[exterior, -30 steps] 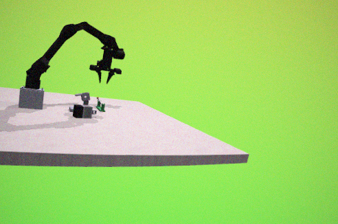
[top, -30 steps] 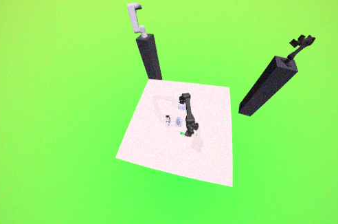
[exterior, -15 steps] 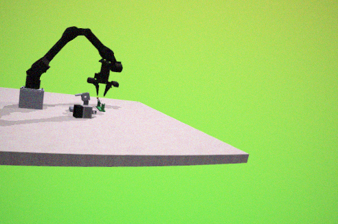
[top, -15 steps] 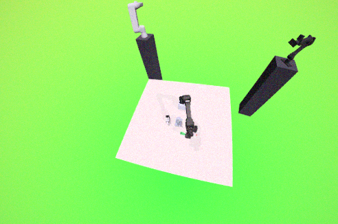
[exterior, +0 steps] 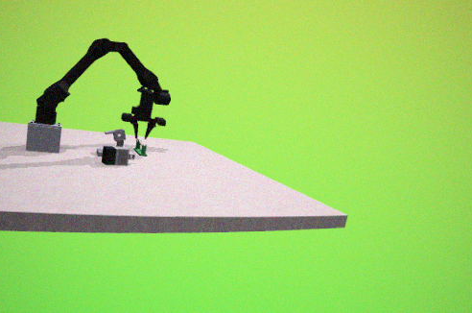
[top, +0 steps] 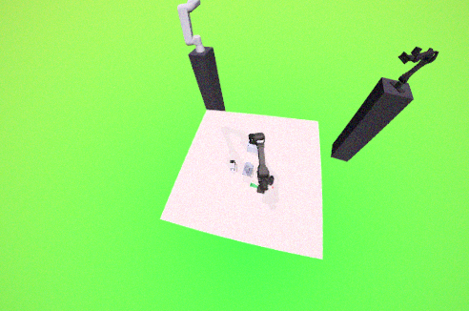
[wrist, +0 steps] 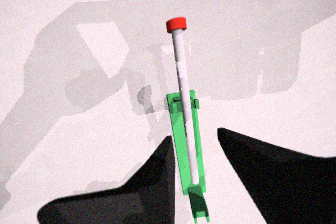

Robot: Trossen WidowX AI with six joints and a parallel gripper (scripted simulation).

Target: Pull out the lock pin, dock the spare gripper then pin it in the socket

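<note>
Now: the green rest 40 mm to the right of my gripper tip and 30 mm below it. Round my gripper tip: spare gripper (310 mm to the right, 80 mm behind, 30 mm below); then grey mount (170 mm to the right, 100 mm behind).
</note>
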